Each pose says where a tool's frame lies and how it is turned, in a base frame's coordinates. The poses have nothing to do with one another.
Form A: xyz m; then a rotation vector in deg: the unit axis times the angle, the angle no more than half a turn.
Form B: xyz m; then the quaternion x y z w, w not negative. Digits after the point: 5 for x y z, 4 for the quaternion.
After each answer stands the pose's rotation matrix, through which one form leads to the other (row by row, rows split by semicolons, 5 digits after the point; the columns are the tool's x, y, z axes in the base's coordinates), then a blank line. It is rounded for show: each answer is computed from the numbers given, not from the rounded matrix.
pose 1, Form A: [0.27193, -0.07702, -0.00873, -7.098, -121.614, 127.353]
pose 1, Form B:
[0.27193, -0.07702, -0.00873, -0.0403, -0.6897, 0.7222, 0.0328]
-0.99460 0.00809 -0.10345; 0.10296 -0.04650 -0.99360; -0.01285 -0.99889 0.04541

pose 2, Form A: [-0.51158, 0.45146, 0.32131, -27.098, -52.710, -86.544]
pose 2, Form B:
[-0.51158, 0.45146, 0.32131, -0.2048, -0.3984, -0.6541, 0.6095]
-0.17312 0.96054 -0.21770; -0.63417 0.06041 0.77083; 0.75356 0.27151 0.59869

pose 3, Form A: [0.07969, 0.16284, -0.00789, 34.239, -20.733, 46.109]
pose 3, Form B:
[0.07969, 0.16284, -0.00789, 0.2849, -0.1725, 0.3836, 0.8614]
0.64619 -0.75912 -0.07861; 0.56258 0.54341 -0.62306; 0.51569 0.35839 0.77821

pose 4, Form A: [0.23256, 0.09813, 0.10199, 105.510, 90.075, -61.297]
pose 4, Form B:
[0.23256, 0.09813, 0.10199, 0.6745, 0.5758, -0.3919, 0.2447]
0.02971 0.96862 -0.24678; 0.58501 -0.21704 -0.78144; -0.81048 -0.12115 -0.57310

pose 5, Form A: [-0.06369, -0.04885, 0.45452, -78.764, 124.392, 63.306]
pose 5, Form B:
[-0.06369, -0.04885, 0.45452, -0.4842, 0.7647, 0.3892, 0.1714]
-0.47238 -0.87389 -0.11477; -0.60712 0.22822 0.76113; -0.63895 0.42922 -0.63836

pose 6, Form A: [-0.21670, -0.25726, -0.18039, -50.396, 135.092, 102.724]
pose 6, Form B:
[-0.21670, -0.25726, -0.18039, -0.2846, 0.7628, 0.5800, 0.0259]
-0.83670 -0.46415 -0.29067; -0.40415 0.16513 0.89966; -0.36958 0.87023 -0.32575

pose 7, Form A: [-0.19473, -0.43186, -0.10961, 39.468, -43.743, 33.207]
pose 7, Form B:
[-0.19473, -0.43186, -0.10961, 0.3248, -0.3600, 0.2733, 0.8308]
0.59153 -0.68786 -0.42063; 0.22025 0.63971 -0.73638; 0.77561 0.34295 0.52991

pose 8, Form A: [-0.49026, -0.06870, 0.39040, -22.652, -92.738, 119.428]
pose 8, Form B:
[-0.49026, -0.06870, 0.39040, -0.1440, -0.5897, 0.7594, 0.2343]
-0.84867 -0.18605 -0.49511; 0.52577 -0.19476 -0.82803; 0.05763 -0.96304 0.26311

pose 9, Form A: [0.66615, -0.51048, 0.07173, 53.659, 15.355, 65.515]
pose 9, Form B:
[0.66615, -0.51048, 0.07173, 0.4255, 0.1218, 0.5195, 0.7310]
0.43065 -0.65583 0.62002; 0.86303 0.09826 -0.49551; 0.26404 0.74849 0.60831

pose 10, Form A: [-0.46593, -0.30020, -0.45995, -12.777, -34.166, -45.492]
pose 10, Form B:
[-0.46593, -0.30020, -0.45995, -0.1068, -0.2855, -0.3801, 0.8733]
0.54811 0.72480 -0.41743; -0.60291 0.68829 0.40344; 0.57972 0.03054 0.81424

